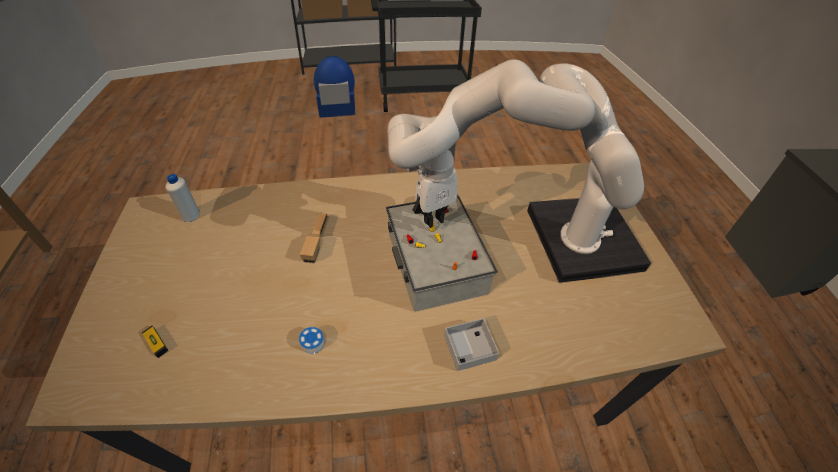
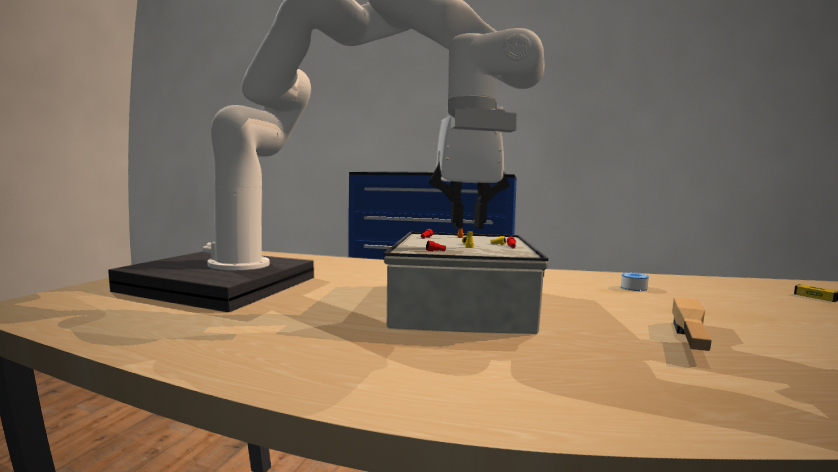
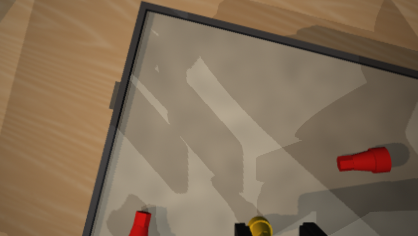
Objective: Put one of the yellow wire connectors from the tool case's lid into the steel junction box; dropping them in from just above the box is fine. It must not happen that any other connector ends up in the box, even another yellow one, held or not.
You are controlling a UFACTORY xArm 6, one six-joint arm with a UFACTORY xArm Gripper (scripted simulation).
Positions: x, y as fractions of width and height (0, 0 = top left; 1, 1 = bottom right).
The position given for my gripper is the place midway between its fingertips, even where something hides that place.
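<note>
There's a grey tool case (image 2: 0.59, 0.61), and I can see the case in image 1 (image 1: 0.51, 0.58) and in image 3 (image 3: 0.51, 0.51) as well. I also see a wooden-handled tool (image 2: 0.82, 0.67). Then there's a white bottle (image 1: 0.21, 0.40); in image 2 the bottle is out of frame, and in image 3 it's out of frame too. My own gripper is here (image 2: 0.56, 0.48).
</note>
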